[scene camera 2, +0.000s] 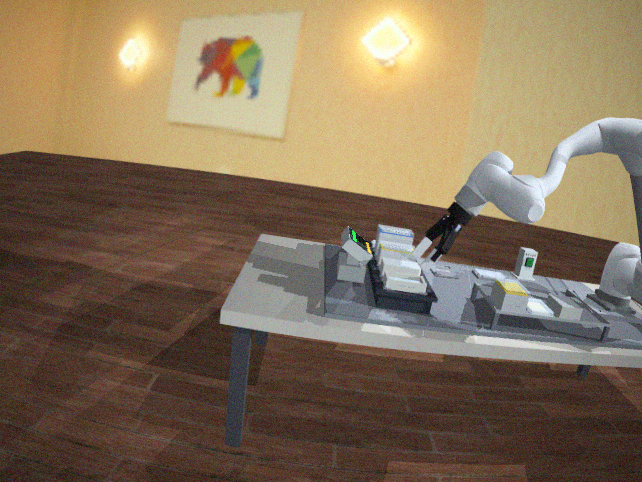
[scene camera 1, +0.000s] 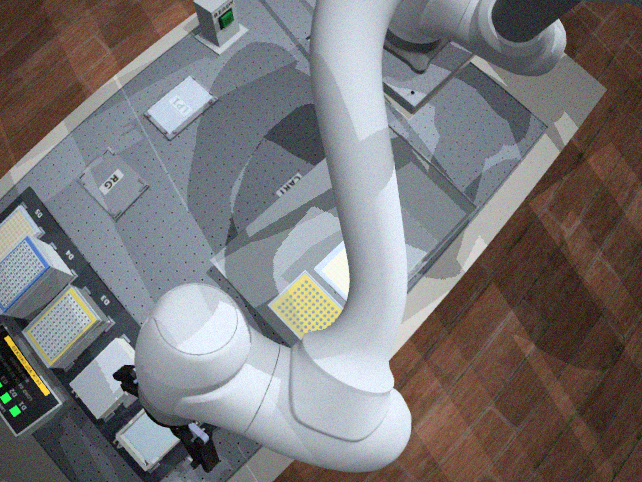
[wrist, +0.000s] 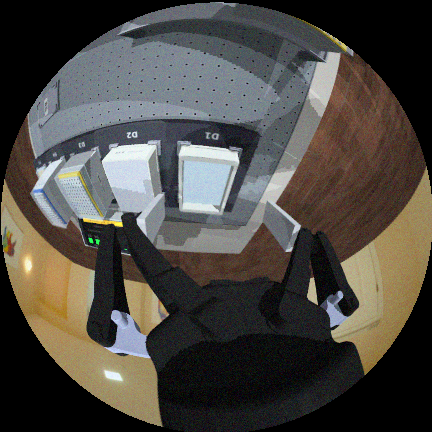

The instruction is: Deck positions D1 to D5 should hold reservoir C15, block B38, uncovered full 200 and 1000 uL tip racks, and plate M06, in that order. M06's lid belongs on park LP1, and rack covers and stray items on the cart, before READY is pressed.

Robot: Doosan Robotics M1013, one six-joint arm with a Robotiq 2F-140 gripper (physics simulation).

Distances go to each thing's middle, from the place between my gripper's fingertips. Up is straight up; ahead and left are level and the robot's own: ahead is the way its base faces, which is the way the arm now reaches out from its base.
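Labels:
There's the RG plate (scene camera 1: 131,186), and my gripper is 140 mm above it, 450 mm to the left of it and 250 mm past it.

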